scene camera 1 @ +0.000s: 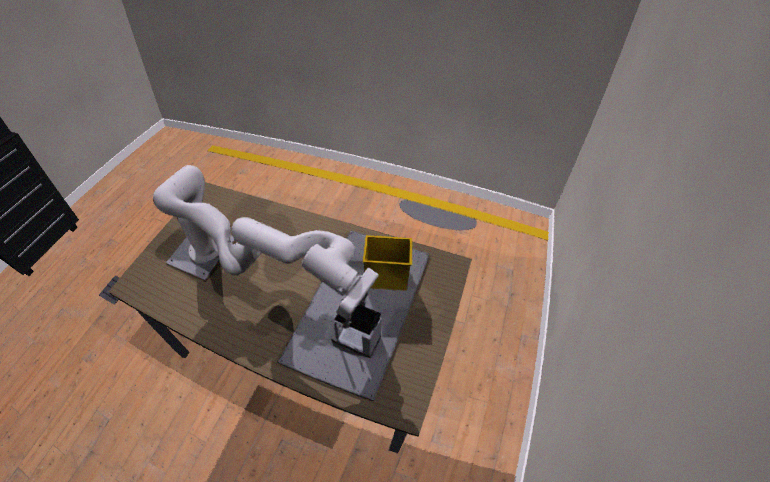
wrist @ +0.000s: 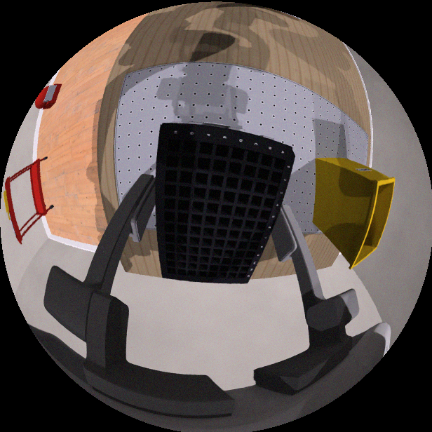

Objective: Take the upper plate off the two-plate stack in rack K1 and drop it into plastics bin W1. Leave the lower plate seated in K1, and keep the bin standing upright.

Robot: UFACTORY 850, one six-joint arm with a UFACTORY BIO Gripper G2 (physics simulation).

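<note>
My gripper is shut on the black upper plate, with a finger on each side of it. The plate, a grid of square wells with lettered and numbered edges, is held above rack K1. The rack is a pale grey frame on the grey board; in the wrist view the held plate hides most or all of it. The lower plate cannot be made out in either view. The yellow bin W1 stands upright beside the rack, with its open top up.
The grey perforated board lies on the wooden table under rack and bin. In the wrist view a red frame and a red object show far off at the left.
</note>
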